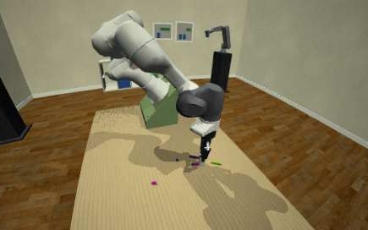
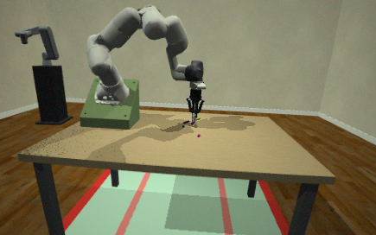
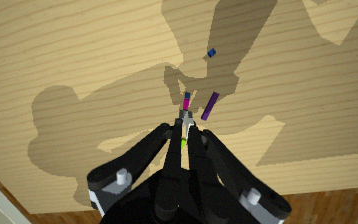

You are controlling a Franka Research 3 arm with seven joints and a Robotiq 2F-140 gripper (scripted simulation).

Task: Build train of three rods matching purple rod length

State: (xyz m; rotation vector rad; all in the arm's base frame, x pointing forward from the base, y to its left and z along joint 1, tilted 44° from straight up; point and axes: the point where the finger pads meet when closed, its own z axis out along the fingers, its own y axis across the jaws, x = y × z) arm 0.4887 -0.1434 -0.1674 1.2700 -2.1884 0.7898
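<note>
The grey rod lies 30 mm below my hand. Round my hand: purple rod: 60 mm behind, 10 mm to the right, 30 mm below; then dark blue piece: 80 mm behind, 100 mm to the right, 30 mm below; then lime rod: 30 mm ahead, 70 mm to the left, 30 mm below.
</note>
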